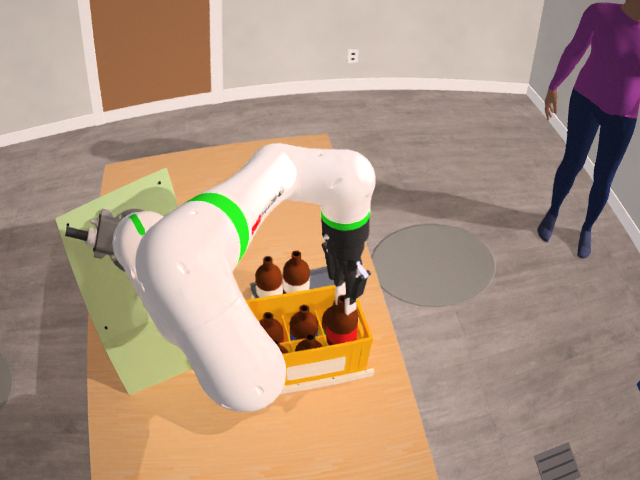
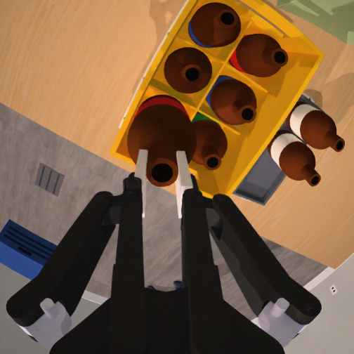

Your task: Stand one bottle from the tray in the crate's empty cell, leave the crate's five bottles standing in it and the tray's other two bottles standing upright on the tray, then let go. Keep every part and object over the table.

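Frame: origin at the arm's base, x ahead, y right, z down, level; metres.
Seen in the pictures: gripper, fingertip midpoint: (image 1: pixel 345 306).
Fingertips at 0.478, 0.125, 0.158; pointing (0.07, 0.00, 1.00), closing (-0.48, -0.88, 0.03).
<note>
Pixels of each thing's top centre, then the offset from my fingertips to it, as dx, dy, dz. "*": a spot on its surface instead. Level surfaces: height alone.
- brown bottle with a red label, middle of its top: (image 1: pixel 344 299) -0.006, +0.005, -0.035
- yellow crate, middle of its top: (image 1: pixel 307 320) -0.080, -0.035, +0.083
- grey tray, surface spot: (image 1: pixel 323 277) * +0.017, -0.306, +0.252
- pale strip, surface spot: (image 1: pixel 330 382) * -0.035, +0.066, +0.240
- wooden table's, its level: dz +0.258
My gripper (image 1: pixel 345 301) (image 2: pixel 161 163) is shut on the neck of a brown bottle with a red label (image 1: pixel 340 322) (image 2: pixel 161 120). This bottle is about upright at the corner cell of the yellow crate (image 1: pixel 356 356) (image 2: pixel 300 57), its label showing above the front wall; its base is hidden. Several brown bottles stand in the other cells, among them one beside the held bottle (image 2: pixel 209 142) and a blue-labelled one (image 1: pixel 303 325) (image 2: pixel 232 100). Two white-labelled bottles (image 1: pixel 268 280) (image 1: pixel 296 271) (image 2: pixel 295 157) (image 2: pixel 314 125) stand upright on the grey tray (image 1: pixel 323 277) (image 2: pixel 260 182).
The tray lies beside the crate's back long side. A pale strip (image 1: pixel 330 382) runs along the crate's front side. The wooden table's (image 1: pixel 258 439) right edge is close to the crate. The arm's green base plate (image 1: pixel 116 341) is at the left. A person (image 1: pixel 602 67) stands beyond the table.
</note>
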